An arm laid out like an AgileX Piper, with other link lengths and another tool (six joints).
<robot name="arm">
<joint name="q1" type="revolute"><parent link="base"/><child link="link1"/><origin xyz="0 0 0.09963" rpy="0 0 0"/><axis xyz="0 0 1"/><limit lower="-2.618" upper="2.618"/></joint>
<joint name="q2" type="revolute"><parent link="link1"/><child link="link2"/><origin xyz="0 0 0" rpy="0 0 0"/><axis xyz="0 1 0"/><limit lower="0" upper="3.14"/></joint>
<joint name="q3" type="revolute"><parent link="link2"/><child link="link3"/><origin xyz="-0.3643 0 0.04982" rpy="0 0 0"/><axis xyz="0 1 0"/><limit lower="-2.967" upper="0"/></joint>
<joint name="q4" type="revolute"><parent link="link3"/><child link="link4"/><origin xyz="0.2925 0 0.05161" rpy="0 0 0"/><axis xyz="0.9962 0 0.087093"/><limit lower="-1.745" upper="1.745"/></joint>
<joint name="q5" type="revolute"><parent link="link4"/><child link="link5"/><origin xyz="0 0 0" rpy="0 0 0"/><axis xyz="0 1 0"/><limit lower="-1.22" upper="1.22"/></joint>
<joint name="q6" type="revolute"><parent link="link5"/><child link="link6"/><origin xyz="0.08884 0 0.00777" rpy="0 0 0"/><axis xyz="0.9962 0 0.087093"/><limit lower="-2.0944" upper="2.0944"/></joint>
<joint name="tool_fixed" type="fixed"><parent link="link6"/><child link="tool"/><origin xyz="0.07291 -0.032 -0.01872" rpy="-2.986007 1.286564 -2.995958"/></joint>
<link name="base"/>
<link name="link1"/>
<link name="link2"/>
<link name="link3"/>
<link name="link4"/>
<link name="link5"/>
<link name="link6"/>
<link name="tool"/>
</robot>
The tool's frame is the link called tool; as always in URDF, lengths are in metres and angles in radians.
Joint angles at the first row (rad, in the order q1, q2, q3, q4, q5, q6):
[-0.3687 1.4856 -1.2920 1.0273 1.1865 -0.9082]
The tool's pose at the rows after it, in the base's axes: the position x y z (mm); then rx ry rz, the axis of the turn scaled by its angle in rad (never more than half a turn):
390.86, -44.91, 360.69, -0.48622, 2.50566, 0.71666
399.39, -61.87, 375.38, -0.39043, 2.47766, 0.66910
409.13, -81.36, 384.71, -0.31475, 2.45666, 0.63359
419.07, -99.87, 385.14, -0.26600, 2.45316, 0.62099
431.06, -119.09, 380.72, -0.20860, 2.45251, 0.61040
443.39, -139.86, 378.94, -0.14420, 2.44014, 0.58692
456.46, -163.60, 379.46, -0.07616, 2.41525, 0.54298
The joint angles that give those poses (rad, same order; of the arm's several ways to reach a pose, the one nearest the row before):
[-0.3788 1.4875 -1.3350 1.0273 1.1717 -0.8910]
[-0.4045 1.4950 -1.3808 1.0273 1.1264 -0.8547]
[-0.4352 1.5182 -1.4287 1.0273 1.0983 -0.8325]
[-0.4645 1.5545 -1.4695 1.0274 1.0926 -0.8232]
[-0.4890 1.5973 -1.5048 1.0274 1.0749 -0.8141]
[-0.5124 1.6382 -1.5449 1.0288 1.0447 -0.8044]
[-0.5357 1.6792 -1.5902 1.0311 0.9993 -0.8008]

